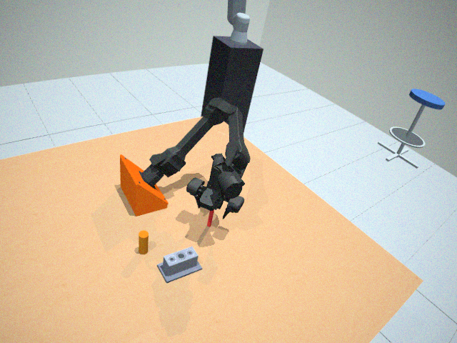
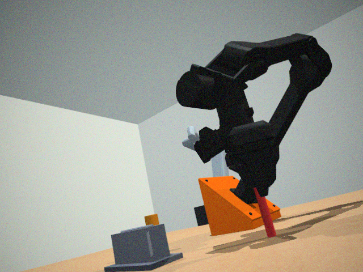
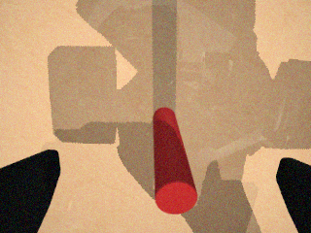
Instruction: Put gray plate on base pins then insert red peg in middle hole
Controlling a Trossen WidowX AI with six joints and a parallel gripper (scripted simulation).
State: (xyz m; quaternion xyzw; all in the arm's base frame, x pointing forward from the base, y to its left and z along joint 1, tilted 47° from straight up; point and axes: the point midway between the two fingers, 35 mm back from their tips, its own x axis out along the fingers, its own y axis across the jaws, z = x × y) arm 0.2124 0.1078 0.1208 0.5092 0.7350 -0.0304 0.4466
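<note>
Now: gripper tip 20 mm above the red peg. The rest, counted from my gripper tip: short orange cylinder: 30 mm ahead, 250 mm to the right, 20 mm below; gray base: 130 mm ahead, 160 mm to the right, 50 mm below; gray plate: 130 mm ahead, 160 mm to the right, 20 mm below.
</note>
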